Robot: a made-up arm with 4 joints.
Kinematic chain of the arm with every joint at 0, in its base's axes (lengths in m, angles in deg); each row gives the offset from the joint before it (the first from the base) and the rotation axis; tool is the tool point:
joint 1: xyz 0 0 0.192 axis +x
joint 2: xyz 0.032 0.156 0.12 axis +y
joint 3: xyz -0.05 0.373 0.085 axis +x
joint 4: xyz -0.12 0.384 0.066 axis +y
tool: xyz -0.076 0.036 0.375
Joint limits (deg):
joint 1: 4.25..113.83
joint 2: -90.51..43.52
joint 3: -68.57..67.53
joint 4: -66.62..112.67
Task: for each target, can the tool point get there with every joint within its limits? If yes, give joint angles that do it. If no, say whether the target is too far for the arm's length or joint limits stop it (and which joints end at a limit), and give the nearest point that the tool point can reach.
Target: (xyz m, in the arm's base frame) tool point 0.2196 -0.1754 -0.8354
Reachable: no: joint limits stop it (at a limit: joint 1, joint 3) | nearest point 0.2844 -0.7816 0.1477 | short by 1.157 m
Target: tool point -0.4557 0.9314 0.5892
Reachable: yes | joints 14.06 -71.73 -6.99 19.60
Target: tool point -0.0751 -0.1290 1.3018
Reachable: yes | joints 64.80 -15.66 -0.04 41.84
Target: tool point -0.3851 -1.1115 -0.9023
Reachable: no: too far | nearest point -0.1744 -0.8317 0.1384 | short by 1.098 m
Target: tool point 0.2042 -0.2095 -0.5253
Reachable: no: joint limits stop it (at a limit: joint 1, joint 3) | nearest point 0.3155 -0.7656 0.1557 | short by 0.886 m
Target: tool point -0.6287 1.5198 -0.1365
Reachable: no: too far | nearest point -0.3652 1.0454 0.0523 | short by 0.575 m
